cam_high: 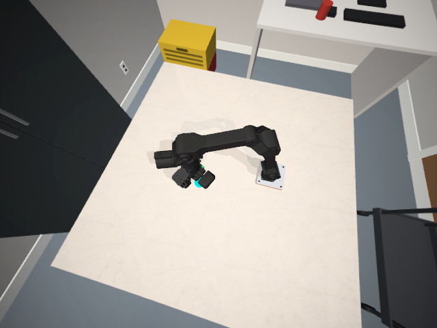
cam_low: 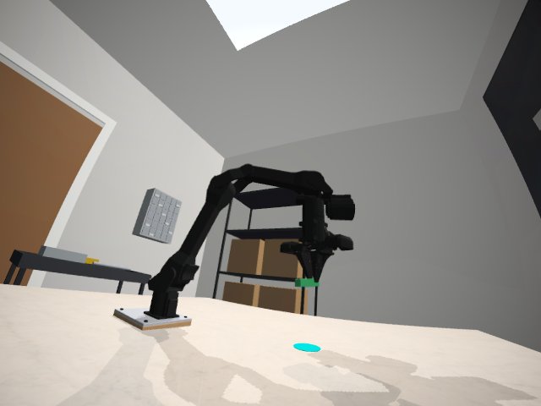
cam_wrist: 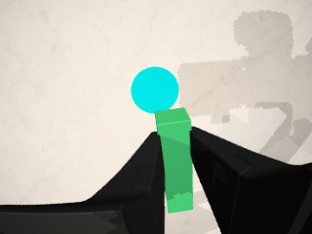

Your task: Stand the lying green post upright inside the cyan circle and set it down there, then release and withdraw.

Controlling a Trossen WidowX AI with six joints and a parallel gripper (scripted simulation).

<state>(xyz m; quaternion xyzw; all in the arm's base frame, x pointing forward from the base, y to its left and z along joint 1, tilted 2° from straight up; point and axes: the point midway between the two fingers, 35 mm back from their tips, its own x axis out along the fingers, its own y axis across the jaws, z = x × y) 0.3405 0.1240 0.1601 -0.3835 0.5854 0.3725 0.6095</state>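
Now: the cyan circle 1 cm behind my gripper tip and 14 cm below it. Round my gripper tip: green post (1 cm behind, 2 cm to the right).
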